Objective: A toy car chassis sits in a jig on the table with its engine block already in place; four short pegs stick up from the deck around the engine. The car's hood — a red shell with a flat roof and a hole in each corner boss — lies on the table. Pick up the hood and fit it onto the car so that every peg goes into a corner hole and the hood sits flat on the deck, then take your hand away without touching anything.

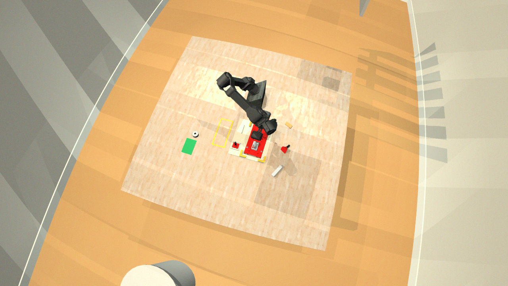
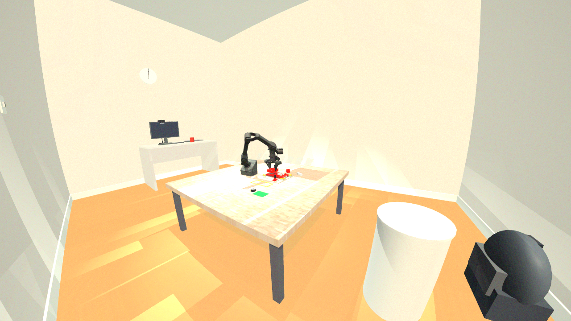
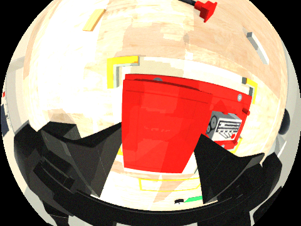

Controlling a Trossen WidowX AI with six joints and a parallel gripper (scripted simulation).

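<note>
Now: gripper tip 10 cm short of the white-labelled block, 1 cm to the left of it and 3 cm above it. The rest, counted from my gripper tip: white bar: 23 cm ahead, 13 cm to the left, 4 cm below; red hood: 1 cm above; orange block: 9 cm behind, 17 cm to the left, 5 cm below.
</note>
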